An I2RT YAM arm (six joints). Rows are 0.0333 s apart.
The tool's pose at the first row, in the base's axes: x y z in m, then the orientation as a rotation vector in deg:
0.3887 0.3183 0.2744 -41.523 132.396 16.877
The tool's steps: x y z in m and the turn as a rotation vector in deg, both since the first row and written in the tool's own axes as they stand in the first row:
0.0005 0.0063 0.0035 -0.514 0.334 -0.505
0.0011 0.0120 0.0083 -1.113 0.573 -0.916
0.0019 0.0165 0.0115 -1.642 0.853 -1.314
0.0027 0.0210 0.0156 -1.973 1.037 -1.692
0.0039 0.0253 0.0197 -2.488 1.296 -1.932
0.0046 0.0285 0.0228 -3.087 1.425 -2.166
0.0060 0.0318 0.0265 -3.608 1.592 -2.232
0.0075 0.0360 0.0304 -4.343 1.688 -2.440
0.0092 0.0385 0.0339 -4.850 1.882 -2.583
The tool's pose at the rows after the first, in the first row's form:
0.3867 0.3246 0.2715 -42.453 132.498 17.152
0.3857 0.3309 0.2677 -43.290 132.546 17.598
0.3844 0.3355 0.2648 -44.092 132.635 17.956
0.3836 0.3405 0.2613 -44.743 132.640 18.119
0.3826 0.3451 0.2575 -45.353 132.772 18.540
0.3820 0.3487 0.2548 -45.958 132.781 19.103
0.3813 0.3523 0.2511 -46.345 132.898 19.640
0.3801 0.3566 0.2473 -46.977 132.878 20.388
0.3796 0.3593 0.2436 -47.453 132.981 20.867

